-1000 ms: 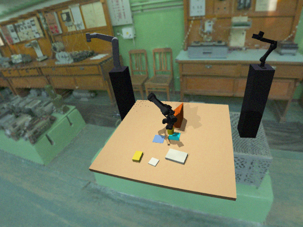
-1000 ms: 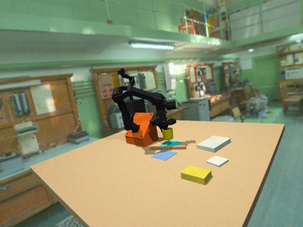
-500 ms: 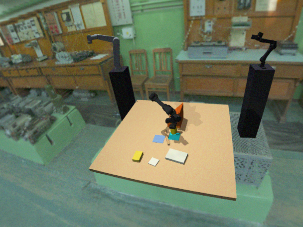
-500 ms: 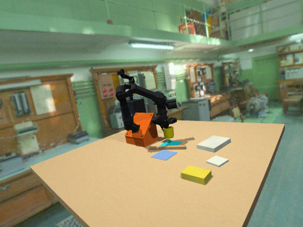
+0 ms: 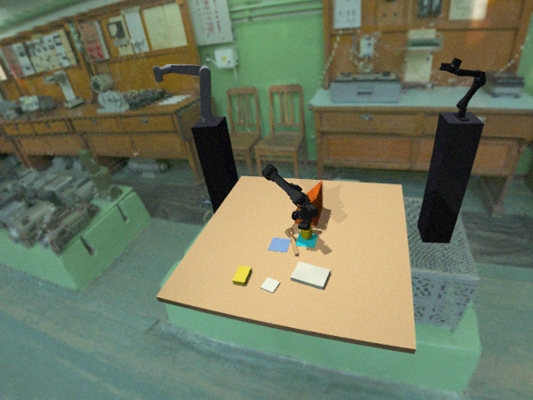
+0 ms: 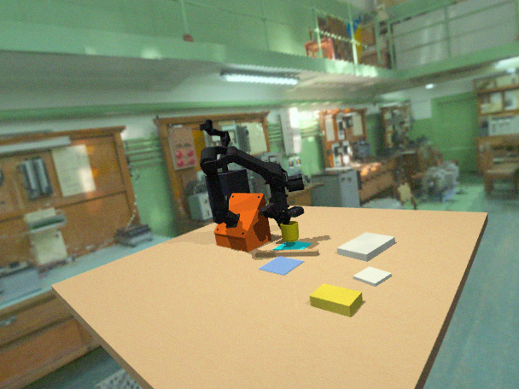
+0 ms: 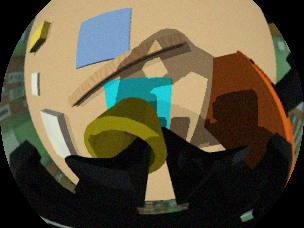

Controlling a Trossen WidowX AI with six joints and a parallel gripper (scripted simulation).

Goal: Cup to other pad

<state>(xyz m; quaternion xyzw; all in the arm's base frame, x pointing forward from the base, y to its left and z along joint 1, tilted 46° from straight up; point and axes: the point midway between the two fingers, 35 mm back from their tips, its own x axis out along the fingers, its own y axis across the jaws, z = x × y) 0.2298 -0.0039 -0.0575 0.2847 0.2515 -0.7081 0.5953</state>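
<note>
My gripper tip is 70 mm above the cyan pad and 30 mm short of it. From my gripper tip the other things lie so: white tile: 390 mm ahead, 160 mm to the right, 60 mm below; cup: 20 mm ahead; wooden stick: 80 mm to the right, 60 mm below, 50 mm ahead.
</note>
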